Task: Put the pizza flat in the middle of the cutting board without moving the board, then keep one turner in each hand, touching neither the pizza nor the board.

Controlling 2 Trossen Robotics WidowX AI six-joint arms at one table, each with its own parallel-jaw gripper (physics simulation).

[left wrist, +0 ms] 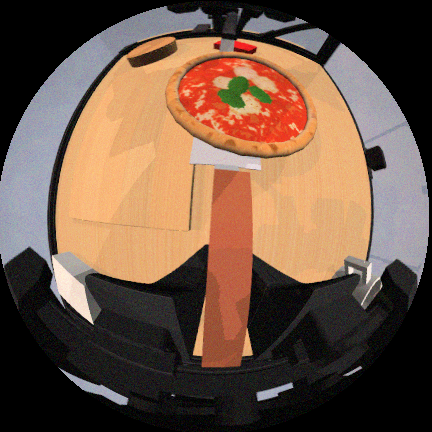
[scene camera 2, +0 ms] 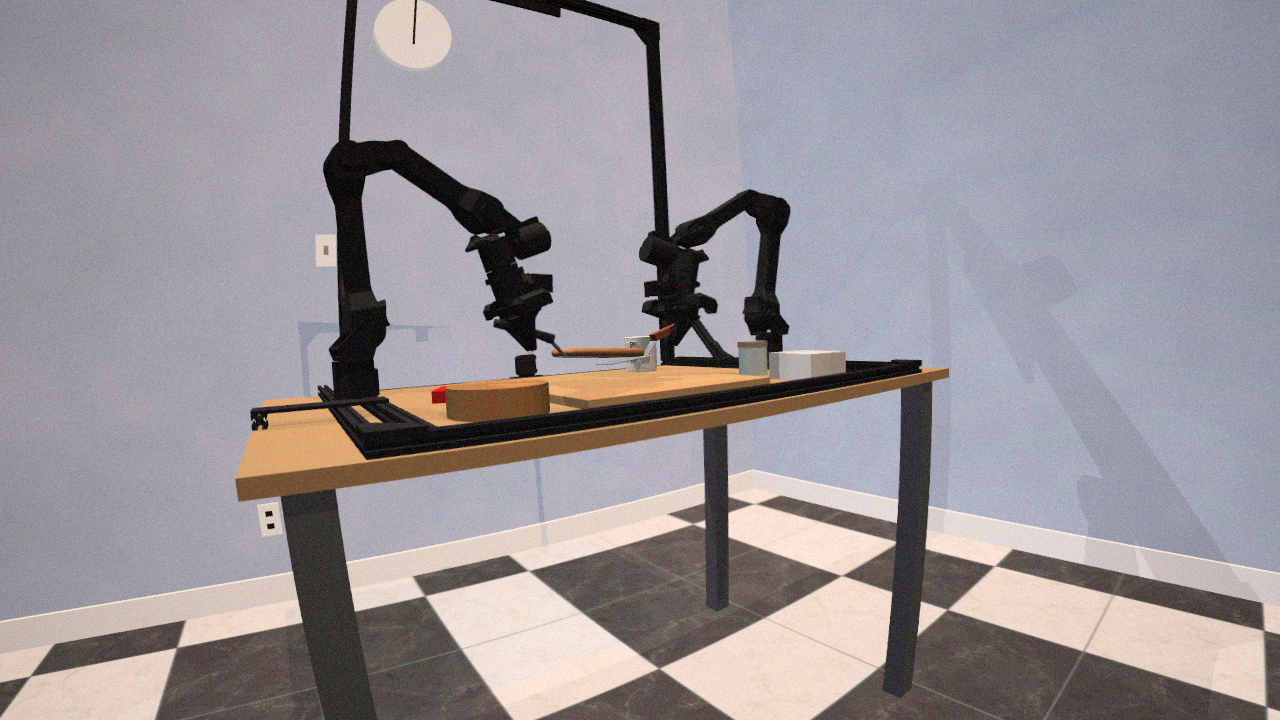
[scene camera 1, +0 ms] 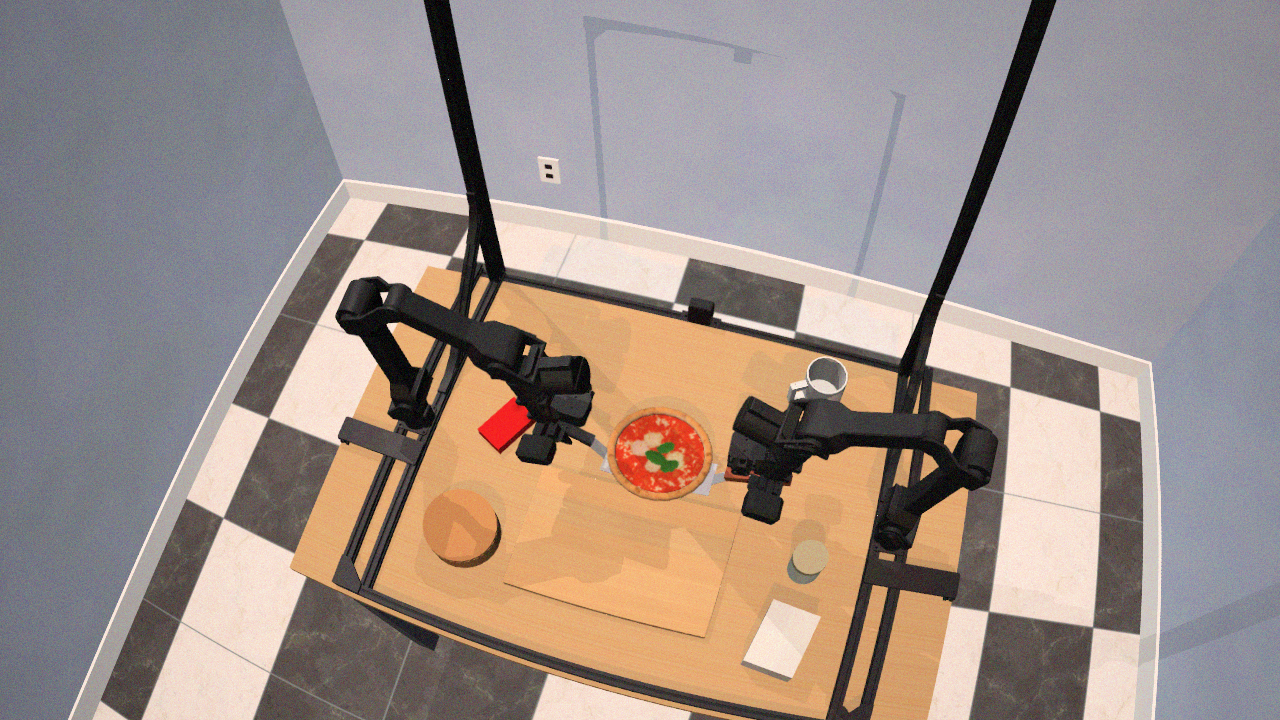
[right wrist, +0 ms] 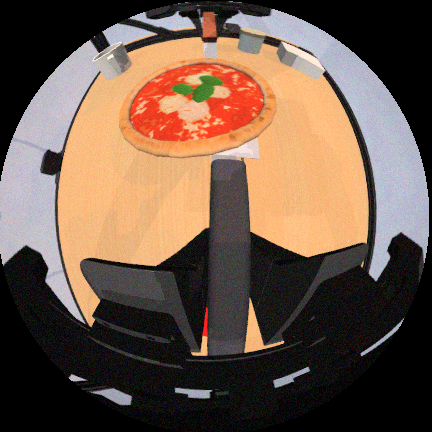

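Observation:
The pizza [scene camera 1: 660, 454] [scene camera 2: 597, 351] [left wrist: 240, 105] [right wrist: 197, 107] lies topping up, nearly level, on both turner blades. It hangs above the table, near the back edge of the cutting board [scene camera 1: 626, 582] [scene camera 2: 662, 385] [left wrist: 135, 195], with air beneath it in scene camera 2. My left gripper [scene camera 1: 756, 476] [scene camera 2: 673, 331] [left wrist: 222, 250] is shut on the red-brown handle of one turner [left wrist: 232, 210] [right wrist: 210, 25]. My right gripper [scene camera 1: 556, 433] [scene camera 2: 537, 337] [right wrist: 222, 232] is shut on the dark handle of the other turner [right wrist: 230, 210]. The pizza hides most of both blades.
A red block [scene camera 1: 503, 426] lies near my right gripper. A round wooden block [scene camera 1: 460, 526] [scene camera 2: 497, 399] stands left of the board. A mug [scene camera 1: 823, 379] stands behind my left gripper. A jar [scene camera 1: 809, 558] and a white box [scene camera 1: 781, 638] are right of the board.

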